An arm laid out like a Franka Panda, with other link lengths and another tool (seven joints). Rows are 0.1 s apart.
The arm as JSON. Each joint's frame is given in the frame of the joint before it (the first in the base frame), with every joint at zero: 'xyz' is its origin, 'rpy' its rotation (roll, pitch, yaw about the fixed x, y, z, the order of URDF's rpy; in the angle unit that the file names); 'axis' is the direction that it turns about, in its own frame. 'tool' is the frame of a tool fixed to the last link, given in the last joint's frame.
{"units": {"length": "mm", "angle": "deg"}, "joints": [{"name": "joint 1", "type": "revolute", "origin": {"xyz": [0.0, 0.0, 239.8], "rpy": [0.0, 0.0, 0.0]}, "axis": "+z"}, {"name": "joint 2", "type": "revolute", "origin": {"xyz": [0.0, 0.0, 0.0], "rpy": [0.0, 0.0, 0.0]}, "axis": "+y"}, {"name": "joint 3", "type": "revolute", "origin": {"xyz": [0.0, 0.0, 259.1], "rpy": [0.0, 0.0, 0.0]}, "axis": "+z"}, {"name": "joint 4", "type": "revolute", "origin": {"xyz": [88.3, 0.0, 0.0], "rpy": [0.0, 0.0, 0.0]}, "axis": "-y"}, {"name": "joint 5", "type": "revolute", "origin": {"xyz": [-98.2, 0.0, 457.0], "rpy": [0.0, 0.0, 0.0]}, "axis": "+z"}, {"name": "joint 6", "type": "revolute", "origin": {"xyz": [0.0, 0.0, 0.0], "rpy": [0.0, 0.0, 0.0]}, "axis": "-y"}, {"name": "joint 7", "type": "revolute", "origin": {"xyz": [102.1, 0.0, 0.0], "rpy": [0.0, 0.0, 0.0]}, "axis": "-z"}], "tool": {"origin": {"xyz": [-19.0, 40.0, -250.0], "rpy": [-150.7, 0.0, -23.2]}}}
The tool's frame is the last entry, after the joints.
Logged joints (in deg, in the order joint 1, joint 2, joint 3, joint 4, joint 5, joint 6, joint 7), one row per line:
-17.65, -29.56, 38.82, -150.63, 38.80, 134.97, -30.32
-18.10, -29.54, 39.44, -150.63, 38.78, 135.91, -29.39
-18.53, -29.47, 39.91, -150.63, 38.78, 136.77, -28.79
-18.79, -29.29, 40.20, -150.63, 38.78, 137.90, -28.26
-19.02, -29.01, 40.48, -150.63, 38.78, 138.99, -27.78
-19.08, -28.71, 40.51, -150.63, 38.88, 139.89, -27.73
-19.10, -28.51, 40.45, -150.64, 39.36, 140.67, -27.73
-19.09, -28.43, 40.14, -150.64, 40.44, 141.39, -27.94
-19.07, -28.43, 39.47, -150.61, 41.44, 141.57, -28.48
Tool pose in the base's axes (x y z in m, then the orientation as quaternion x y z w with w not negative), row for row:
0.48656, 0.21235, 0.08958, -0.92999, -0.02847, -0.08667, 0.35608
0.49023, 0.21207, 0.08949, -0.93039, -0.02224, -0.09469, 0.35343
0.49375, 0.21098, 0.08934, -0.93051, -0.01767, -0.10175, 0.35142
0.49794, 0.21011, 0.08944, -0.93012, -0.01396, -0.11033, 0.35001
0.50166, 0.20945, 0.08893, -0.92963, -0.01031, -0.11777, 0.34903
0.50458, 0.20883, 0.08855, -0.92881, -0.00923, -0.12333, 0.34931
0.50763, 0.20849, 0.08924, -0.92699, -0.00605, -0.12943, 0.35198
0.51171, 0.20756, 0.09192, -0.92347, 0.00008, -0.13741, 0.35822
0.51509, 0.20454, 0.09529, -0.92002, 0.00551, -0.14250, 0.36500
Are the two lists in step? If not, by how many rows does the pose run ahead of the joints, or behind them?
They are in step.
